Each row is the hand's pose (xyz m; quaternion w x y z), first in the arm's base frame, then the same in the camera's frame.
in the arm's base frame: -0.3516 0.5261 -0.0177 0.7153 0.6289 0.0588 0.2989
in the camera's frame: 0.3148 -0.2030 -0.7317 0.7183 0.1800 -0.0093 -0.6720
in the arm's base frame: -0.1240 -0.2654 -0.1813 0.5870 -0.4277 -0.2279 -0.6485
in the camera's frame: -0.1509 -0.1459 -0.0353 0.2683 0.8327 -0.2252 0.4290
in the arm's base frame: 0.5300 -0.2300 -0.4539 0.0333 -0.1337 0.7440 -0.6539
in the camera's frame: -0.6270 -0.6704 -0.0731 0.8174 -0.1812 -0.1908 0.5124
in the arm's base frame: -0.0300 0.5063 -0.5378 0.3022 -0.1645 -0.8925 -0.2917
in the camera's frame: -0.2687 -0.3340 -0.8612 0.2433 -0.9387 -0.2384 0.0521
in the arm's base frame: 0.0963 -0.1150 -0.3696 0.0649 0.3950 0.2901 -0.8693
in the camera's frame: -0.3545 -0.3311 -0.2109 0.5731 0.0204 0.4427 0.6893
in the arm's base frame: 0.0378 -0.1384 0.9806 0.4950 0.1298 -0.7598 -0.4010
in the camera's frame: 0.8435 -0.6798 0.3090 0.2967 -0.8351 -0.3483 -0.3052
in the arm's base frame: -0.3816 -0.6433 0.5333 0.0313 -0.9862 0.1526 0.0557
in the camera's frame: 0.4600 -0.0239 0.5406 0.3670 0.2985 -0.8004 -0.3682
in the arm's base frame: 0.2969 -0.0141 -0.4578 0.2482 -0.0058 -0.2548 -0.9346
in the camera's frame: -0.4777 -0.5151 -0.3066 0.4528 0.6727 0.3344 0.4802
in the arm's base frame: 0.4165 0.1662 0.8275 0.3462 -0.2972 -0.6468 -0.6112
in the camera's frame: 0.6567 -1.0623 0.0290 0.1181 0.9727 0.1355 0.1468
